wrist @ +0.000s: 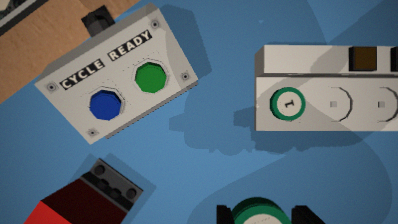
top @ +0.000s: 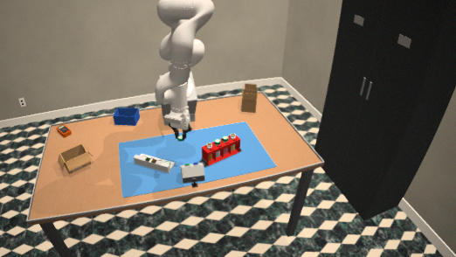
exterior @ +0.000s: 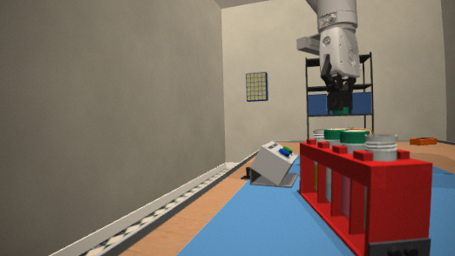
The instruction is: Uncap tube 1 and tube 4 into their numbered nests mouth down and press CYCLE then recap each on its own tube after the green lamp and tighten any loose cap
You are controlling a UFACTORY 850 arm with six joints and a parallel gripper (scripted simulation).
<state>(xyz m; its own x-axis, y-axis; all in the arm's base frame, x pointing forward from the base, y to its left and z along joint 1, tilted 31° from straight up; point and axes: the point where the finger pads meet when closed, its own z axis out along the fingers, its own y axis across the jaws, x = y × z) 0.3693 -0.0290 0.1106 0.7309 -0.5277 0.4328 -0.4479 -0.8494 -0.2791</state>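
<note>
Now: the blue cycle key 12 cm ahead of my hand, 11 cm below it and 6 cm to the left of it. Round my hand: green ready key 12 cm ahead, 11 cm below, 2 cm to the left; then key housing 14 cm ahead, 12 cm below, 4 cm to the left; then tube cap 2 cm below.
</note>
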